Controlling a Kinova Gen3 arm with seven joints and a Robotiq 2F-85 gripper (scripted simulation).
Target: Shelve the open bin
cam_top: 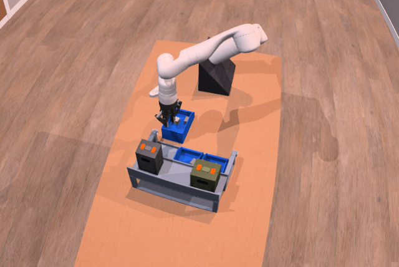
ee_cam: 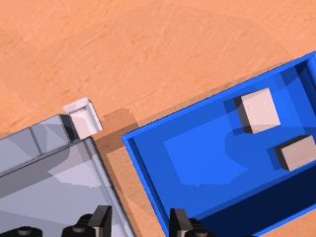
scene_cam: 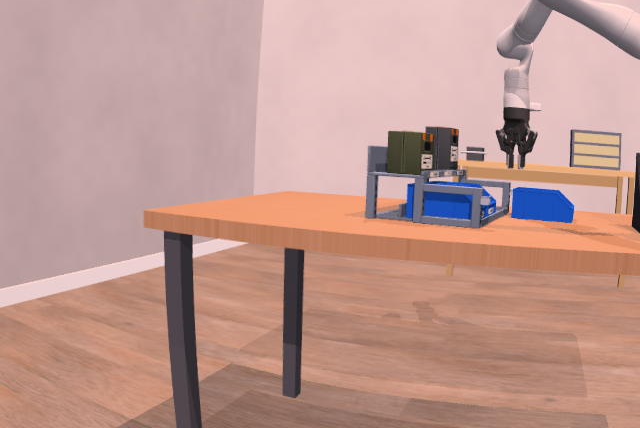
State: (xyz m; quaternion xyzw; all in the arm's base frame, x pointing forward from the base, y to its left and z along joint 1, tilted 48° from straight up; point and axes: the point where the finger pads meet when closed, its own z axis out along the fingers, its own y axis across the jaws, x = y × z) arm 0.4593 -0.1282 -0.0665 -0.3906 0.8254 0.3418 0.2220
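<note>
Right now the grey block is 12 cm behind my hand and 13 cm below it. From my hand the other things lie so: grey shelf: 17 cm ahead, 9 cm to the left, 8 cm below; dark grey box: 21 cm ahead, 4 cm to the right, 2 cm above; olive box: 26 cm ahead, 19 cm to the left, 1 cm above.
</note>
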